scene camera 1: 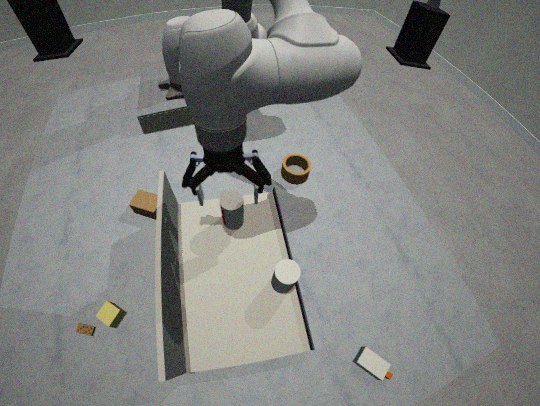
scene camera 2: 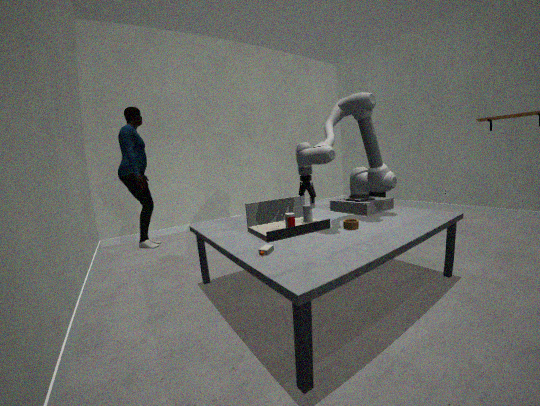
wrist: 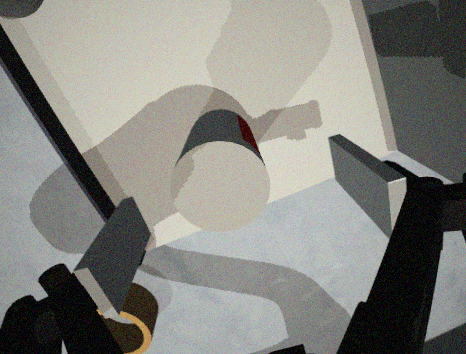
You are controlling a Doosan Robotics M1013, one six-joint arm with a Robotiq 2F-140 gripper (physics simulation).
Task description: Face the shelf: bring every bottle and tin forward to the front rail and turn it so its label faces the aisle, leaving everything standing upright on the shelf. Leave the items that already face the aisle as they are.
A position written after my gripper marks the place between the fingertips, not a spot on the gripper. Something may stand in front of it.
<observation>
My gripper [scene camera 1: 228, 199] is open, holding nothing. The table carries a white box [scene camera 1: 369, 361]. I also see a beige shelf board [wrist: 128, 89], a shelf back wall [scene camera 1: 169, 329] and a rail [wrist: 25, 85].
My gripper is seen too in the wrist view [wrist: 234, 188]. The wrist view does not show the white box: it is out of frame.
</observation>
